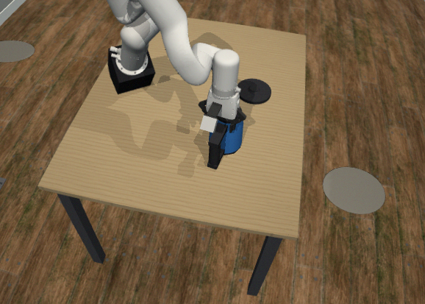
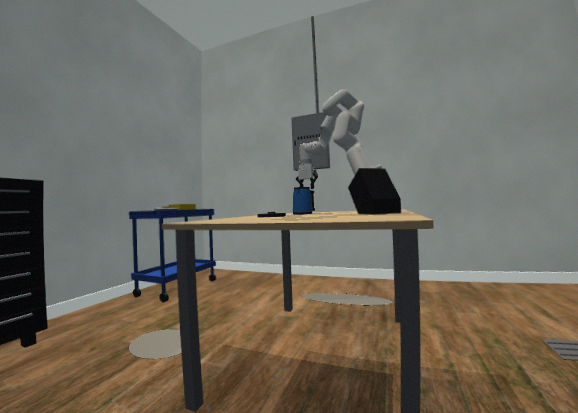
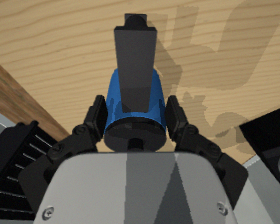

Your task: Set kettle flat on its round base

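Now: hand 80 mm above the blue kettle, 30 mm to the right of it and 10 mm short of it. The rest, counted from my hand: round black base 360 mm to the left, 160 mm below, 130 mm ahead.
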